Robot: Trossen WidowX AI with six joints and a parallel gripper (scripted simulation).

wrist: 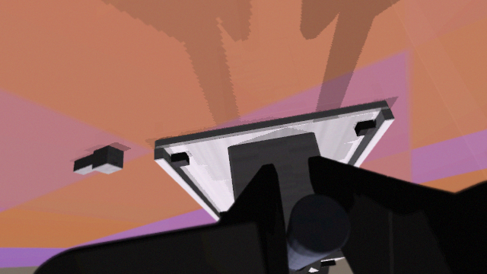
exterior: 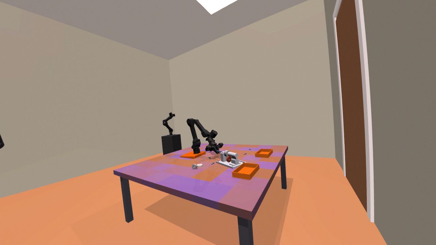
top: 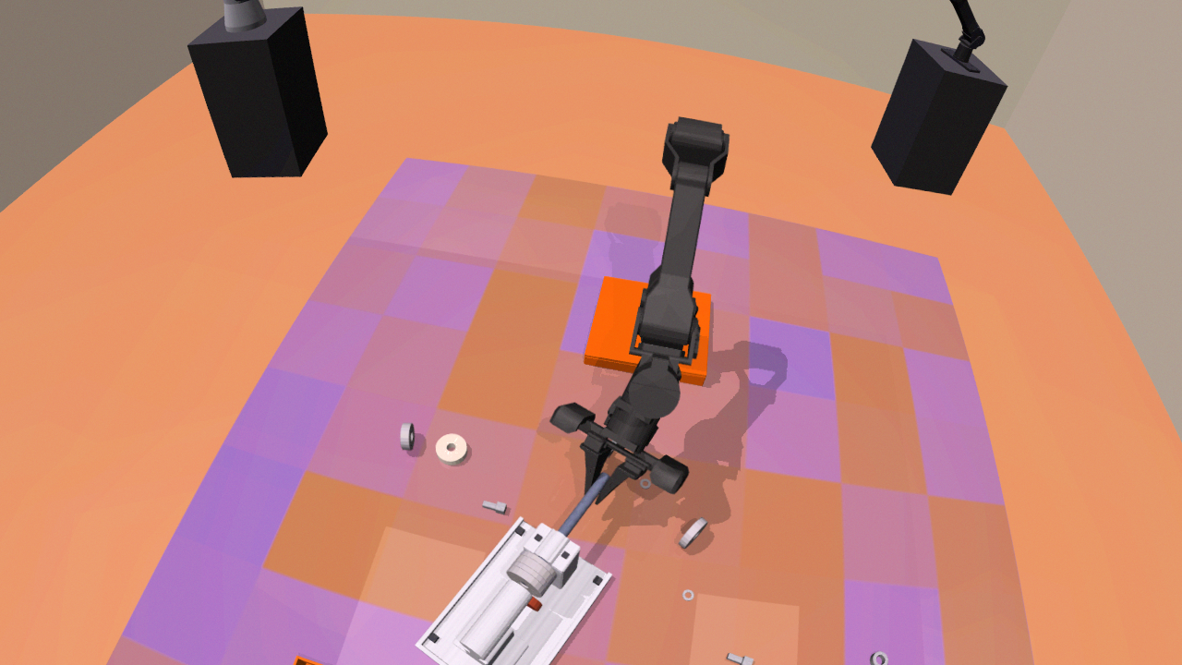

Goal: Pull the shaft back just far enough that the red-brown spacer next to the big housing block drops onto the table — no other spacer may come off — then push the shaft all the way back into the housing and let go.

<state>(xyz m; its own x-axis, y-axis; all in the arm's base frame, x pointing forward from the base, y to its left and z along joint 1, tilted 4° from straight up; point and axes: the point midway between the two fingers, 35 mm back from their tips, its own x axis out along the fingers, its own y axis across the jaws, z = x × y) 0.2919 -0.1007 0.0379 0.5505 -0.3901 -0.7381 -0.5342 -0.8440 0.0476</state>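
My gripper tip is now 5 cm short of the blue-grey shaft, 3 cm to the left of it and 2 cm below it. The rest, counted from my gripper tip: red-brown spacer: 13 cm ahead, 8 cm to the right, 2 cm below.
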